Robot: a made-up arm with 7 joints.
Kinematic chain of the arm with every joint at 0, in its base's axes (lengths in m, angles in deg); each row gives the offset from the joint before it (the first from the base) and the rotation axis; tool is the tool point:
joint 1: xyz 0 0 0.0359 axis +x
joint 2: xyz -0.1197 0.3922 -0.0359 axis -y
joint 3: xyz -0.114 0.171 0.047 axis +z
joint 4: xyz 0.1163 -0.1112 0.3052 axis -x
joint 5: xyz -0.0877 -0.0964 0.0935 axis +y
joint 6: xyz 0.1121 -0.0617 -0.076 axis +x
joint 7: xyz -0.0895 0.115 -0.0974 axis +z
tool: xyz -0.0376 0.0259 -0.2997
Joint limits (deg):
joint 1: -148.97..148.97
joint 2: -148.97..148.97
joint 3: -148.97..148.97
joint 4: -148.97..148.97
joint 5: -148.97..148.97
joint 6: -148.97..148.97
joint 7: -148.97..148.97
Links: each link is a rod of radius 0.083 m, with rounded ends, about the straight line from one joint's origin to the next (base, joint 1, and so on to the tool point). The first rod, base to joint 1, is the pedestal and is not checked.
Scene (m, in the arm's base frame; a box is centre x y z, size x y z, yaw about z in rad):
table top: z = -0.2
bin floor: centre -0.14 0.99 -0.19 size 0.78 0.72 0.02 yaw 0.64
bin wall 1: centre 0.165 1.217 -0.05 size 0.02 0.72 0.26 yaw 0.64
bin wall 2: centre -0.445 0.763 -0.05 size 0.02 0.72 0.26 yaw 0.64
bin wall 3: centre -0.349 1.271 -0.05 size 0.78 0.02 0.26 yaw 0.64
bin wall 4: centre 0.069 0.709 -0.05 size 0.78 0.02 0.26 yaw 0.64
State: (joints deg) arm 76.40 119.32 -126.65 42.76 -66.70 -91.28 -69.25
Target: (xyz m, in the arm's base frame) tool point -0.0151 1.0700 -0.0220
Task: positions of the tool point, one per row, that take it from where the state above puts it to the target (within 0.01 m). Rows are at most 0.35 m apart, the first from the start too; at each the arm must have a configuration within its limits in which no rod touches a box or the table.
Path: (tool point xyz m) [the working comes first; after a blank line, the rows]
Joints at the target: 63.96 136.05 -109.63 34.18 -64.09 -74.37 -68.67
Straight joint move there: clear.

1: -0.2249 1.1489 0.2018
2: -0.0152 1.0700 -0.0220

